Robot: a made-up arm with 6 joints. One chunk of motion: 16 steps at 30 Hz.
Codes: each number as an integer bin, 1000 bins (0 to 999) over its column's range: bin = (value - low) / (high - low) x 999, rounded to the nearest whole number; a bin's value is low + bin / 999 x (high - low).
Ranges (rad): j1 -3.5..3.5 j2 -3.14..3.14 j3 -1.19..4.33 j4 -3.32..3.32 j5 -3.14..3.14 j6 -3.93..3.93
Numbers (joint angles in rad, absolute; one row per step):
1: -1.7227 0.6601 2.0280 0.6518 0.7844 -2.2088
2: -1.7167 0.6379 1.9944 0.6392 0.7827 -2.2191
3: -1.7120 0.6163 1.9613 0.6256 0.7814 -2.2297
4: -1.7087 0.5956 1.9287 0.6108 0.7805 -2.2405
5: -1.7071 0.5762 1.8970 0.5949 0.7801 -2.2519
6: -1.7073 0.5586 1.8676 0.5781 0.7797 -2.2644
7: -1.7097 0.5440 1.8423 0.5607 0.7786 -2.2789
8: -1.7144 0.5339 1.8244 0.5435 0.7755 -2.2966
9: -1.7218 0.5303 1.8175 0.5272 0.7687 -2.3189
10: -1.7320 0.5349 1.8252 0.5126 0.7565 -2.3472
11: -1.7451 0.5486 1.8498 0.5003 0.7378 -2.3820
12: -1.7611 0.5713 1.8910 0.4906 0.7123 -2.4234
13: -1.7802 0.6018 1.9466 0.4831 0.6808 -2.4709
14: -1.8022 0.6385 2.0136 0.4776 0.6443 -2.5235
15: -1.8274 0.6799 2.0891 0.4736 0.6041 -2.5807
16: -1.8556 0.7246 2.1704 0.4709 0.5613 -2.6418
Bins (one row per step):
1: 254 605 582 598 624 219
2: 255 601 576 596 624 217
3: 255 598 570 594 624 216
4: 256 594 564 591 624 215
5: 256 591 559 589 624 213
6: 256 588 553 586 624 212
7: 256 586 549 584 623 210
8: 255 584 546 581 623 208
9: 254 584 544 579 622 205
10: 252 585 546 577 620 201
11: 250 587 550 575 617 197
12: 248 590 558 573 613 191
13: 245 595 568 572 608 185
14: 242 601 580 571 602 179
15: 239 608 593 571 596 171
16: 235 615 608 570 589 164

